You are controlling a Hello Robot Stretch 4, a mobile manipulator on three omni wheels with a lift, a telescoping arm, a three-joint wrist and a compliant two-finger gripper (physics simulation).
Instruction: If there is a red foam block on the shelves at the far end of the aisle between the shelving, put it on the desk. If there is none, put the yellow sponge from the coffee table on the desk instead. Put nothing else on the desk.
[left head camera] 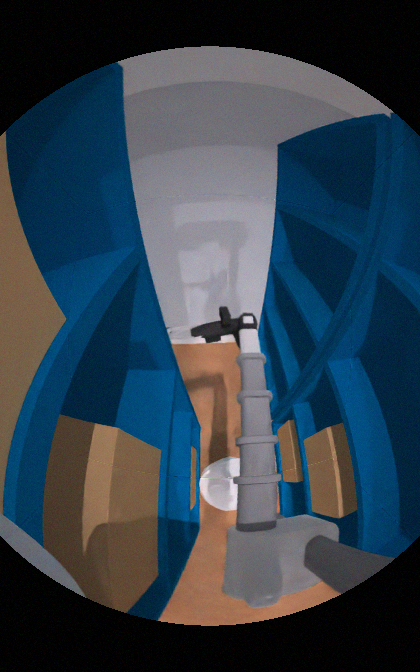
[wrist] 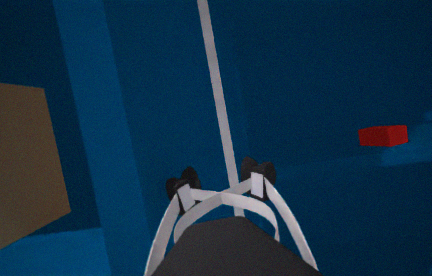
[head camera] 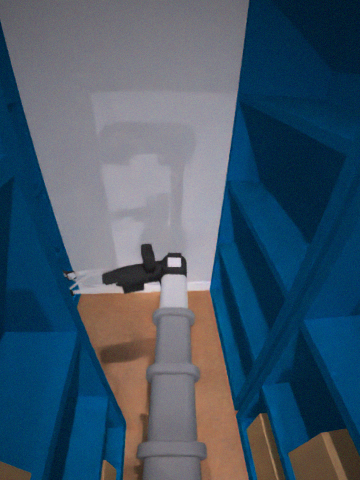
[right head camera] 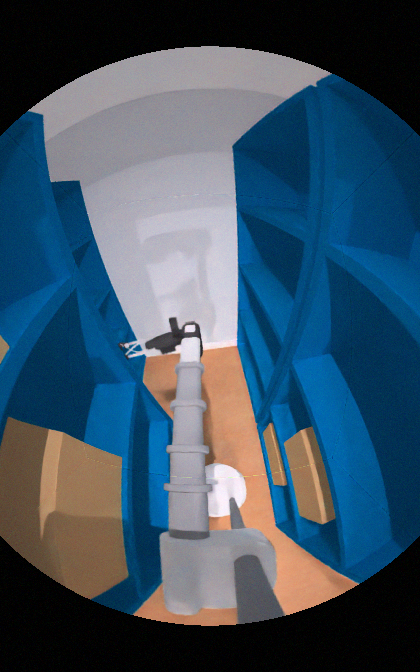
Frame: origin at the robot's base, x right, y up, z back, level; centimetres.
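Where they show: gripper, fingertip midpoint: (wrist: 220,176).
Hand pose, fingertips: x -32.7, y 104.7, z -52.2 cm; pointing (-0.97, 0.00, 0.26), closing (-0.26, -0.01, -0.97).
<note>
After its pixels a point has its place.
A red foam block (wrist: 383,136) @[z -84.6, x -80.2, y 98.9 cm] sits on a blue shelf at the right of the wrist view, to the right of my fingers and apart from them. My gripper (wrist: 220,176) @[z -52.2, x -32.7, y 104.7 cm] (head camera: 71,283) (right head camera: 125,350) is open, with nothing between its fingertips. In the head view it reaches left from the end of the extended arm, at the edge of the left shelving near the end wall. In the left head view the fingertips are hidden behind the left shelving. The desk, the coffee table and the yellow sponge do not show in these views.
Blue shelving stands on the left (head camera: 37,360) @[z -35.8, x -32.3, y 96.3 cm] and right (head camera: 270,280) @[z -106.0, x 56.7, y 50.6 cm] of the narrow aisle. Its upright edges lie close to the gripper. Cardboard boxes (left head camera: 130,480) (right head camera: 310,475) (wrist: 30,160) @[z -13.5, x -46.9, y 109.1 cm] stand on shelves. A pale end wall (head camera: 135,65) @[z -143.6, x -19.4, y 152.5 cm] closes the aisle.
</note>
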